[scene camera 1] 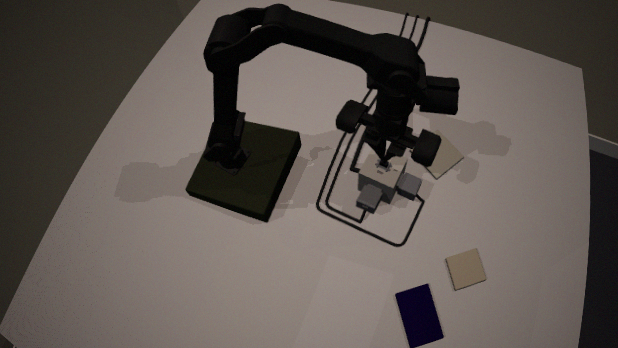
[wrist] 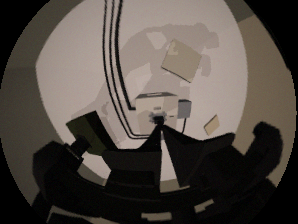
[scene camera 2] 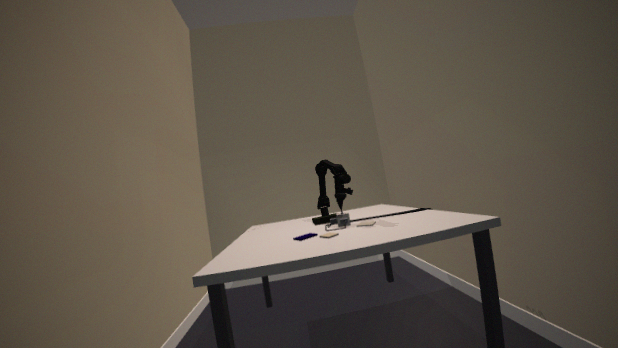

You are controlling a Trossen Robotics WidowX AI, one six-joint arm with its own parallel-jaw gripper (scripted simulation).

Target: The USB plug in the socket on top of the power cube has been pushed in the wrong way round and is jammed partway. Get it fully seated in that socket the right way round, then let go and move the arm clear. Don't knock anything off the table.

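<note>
My gripper (scene camera 1: 384,159) in sight. Also in the wrist view, gripper (wrist: 160,127).
</note>
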